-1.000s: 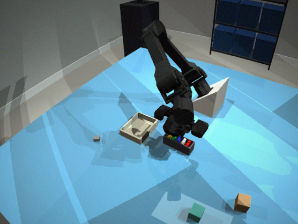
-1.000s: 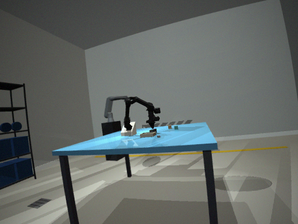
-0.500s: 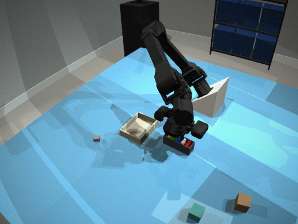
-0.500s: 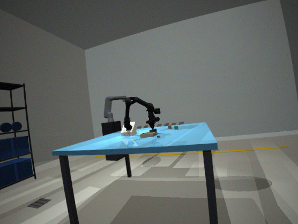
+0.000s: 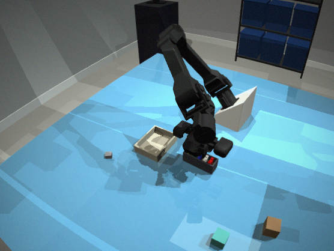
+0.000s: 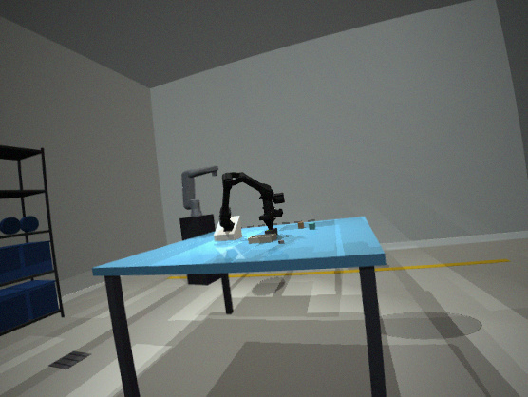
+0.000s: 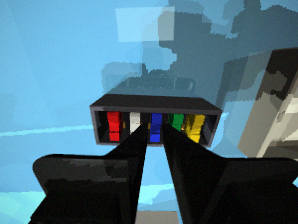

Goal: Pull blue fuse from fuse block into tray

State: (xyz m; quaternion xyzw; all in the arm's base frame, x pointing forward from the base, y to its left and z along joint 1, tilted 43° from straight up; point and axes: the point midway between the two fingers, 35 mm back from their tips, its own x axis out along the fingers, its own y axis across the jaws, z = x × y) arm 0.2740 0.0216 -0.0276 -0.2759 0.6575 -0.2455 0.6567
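My gripper tip is 2 cm to the right of the white fuse and 1 cm above it. From my gripper tip the other things lie so: green fuse 2 cm to the right, 1 cm below; then blue fuse 1 cm below; then red fuse 4 cm to the left, 1 cm below.
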